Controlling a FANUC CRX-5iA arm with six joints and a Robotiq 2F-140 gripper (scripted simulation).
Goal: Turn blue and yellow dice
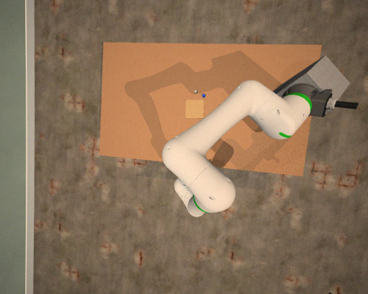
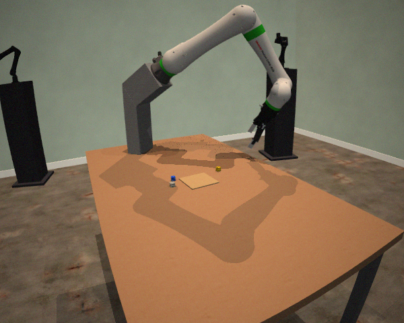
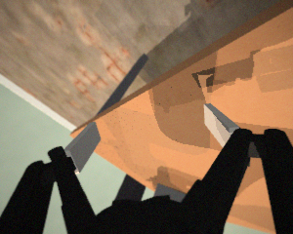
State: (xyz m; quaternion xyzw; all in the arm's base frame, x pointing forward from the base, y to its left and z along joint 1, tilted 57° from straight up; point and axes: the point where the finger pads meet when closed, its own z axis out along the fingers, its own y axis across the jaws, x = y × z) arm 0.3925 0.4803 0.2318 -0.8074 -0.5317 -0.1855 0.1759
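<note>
The white die lies 50 cm to the right of my hand, 33 cm ahead of it and 10 cm below it. The rest, counted from my hand: blue die 49 cm to the right, 26 cm ahead, 10 cm below; then yellow die 25 cm to the right, 20 cm ahead, 10 cm below; then tan mat 37 cm to the right, 30 cm ahead, 10 cm below.
</note>
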